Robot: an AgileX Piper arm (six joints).
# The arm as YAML. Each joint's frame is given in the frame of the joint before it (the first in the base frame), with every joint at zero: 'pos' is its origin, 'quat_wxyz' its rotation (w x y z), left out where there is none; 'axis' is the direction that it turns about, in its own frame. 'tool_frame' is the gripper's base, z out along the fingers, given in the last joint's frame.
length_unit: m
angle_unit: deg
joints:
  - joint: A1
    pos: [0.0, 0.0, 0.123]
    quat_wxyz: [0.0, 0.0, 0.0, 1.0]
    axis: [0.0, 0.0, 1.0]
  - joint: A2
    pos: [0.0, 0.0, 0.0]
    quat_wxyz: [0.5, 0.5, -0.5, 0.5]
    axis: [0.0, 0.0, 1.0]
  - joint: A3
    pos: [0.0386, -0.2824, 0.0]
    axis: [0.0, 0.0, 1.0]
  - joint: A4
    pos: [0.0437, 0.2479, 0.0]
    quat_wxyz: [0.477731, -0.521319, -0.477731, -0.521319]
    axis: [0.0, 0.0, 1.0]
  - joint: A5
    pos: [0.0, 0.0, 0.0]
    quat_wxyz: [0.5, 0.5, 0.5, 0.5]
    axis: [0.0, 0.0, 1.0]
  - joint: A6
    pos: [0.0, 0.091, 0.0]
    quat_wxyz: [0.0, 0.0, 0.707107, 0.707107]
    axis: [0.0, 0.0, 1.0]
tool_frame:
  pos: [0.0, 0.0, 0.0]
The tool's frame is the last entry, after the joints.
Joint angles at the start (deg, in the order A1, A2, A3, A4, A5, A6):
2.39, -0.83, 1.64, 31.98, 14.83, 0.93
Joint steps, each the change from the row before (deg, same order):
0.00, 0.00, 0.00, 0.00, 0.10, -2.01
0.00, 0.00, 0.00, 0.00, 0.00, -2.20
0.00, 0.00, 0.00, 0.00, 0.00, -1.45
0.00, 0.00, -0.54, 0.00, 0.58, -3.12
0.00, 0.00, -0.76, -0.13, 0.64, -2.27
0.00, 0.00, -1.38, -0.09, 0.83, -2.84
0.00, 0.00, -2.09, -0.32, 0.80, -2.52
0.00, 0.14, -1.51, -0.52, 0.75, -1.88
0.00, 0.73, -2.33, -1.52, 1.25, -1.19
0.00, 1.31, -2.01, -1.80, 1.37, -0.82
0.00, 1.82, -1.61, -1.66, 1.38, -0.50
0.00, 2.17, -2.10, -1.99, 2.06, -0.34
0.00, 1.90, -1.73, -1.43, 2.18, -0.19
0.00, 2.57, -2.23, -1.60, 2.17, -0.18
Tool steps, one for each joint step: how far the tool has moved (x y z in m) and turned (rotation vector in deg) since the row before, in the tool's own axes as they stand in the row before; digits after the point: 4 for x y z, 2 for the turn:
0.0002, 0.0000, 0.0000, 0.00, 0.10, -2.01
0.0000, 0.0000, 0.0000, 0.00, 0.00, -2.20
0.0000, 0.0000, 0.0000, 0.00, 0.00, -1.45
-0.0018, 0.0015, -0.0007, -0.29, 0.09, -3.20
-0.0029, 0.0019, -0.0011, -0.35, -0.06, -2.50
-0.0060, 0.0033, -0.0020, -0.59, -0.47, -3.13
-0.0099, 0.0042, -0.0032, -0.68, -1.18, -3.15
-0.0069, 0.0025, -0.0021, -0.37, -0.55, -2.60
-0.0102, 0.0029, -0.0025, -0.21, -0.21, -2.89
-0.0079, 0.0015, -0.0008, 0.05, 0.82, -2.62
-0.0054, 0.0005, 0.0009, 0.14, 1.71, -2.01
-0.0069, 0.0005, 0.0008, 0.05, 2.28, -2.15
-0.0049, 0.0003, 0.0009, -0.17, 2.43, -1.45
-0.0073, -0.0002, 0.0014, -0.07, 2.63, -1.54

